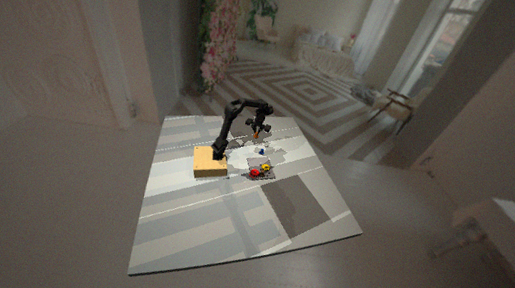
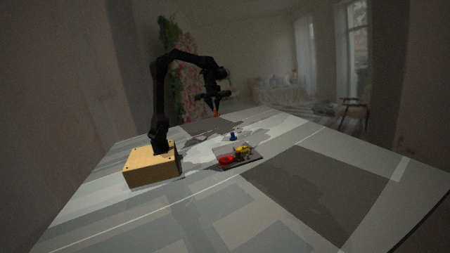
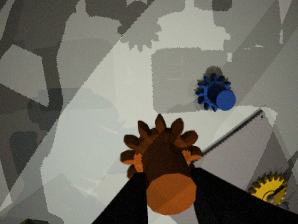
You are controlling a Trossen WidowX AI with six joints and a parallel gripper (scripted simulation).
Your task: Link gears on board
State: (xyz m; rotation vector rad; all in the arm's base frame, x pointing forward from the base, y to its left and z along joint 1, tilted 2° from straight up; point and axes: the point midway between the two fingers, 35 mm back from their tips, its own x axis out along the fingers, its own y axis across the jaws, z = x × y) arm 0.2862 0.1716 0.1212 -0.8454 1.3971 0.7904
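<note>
My gripper tip is 6 cm short of the blue gear, 4 cm to the left of it and 15 cm above it. Also, from my gripper tip: red gear 2 cm behind, 25 cm to the right, 15 cm below; then orange gear 1 cm below; then yellow gear 7 cm ahead, 20 cm to the right, 15 cm below.
</note>
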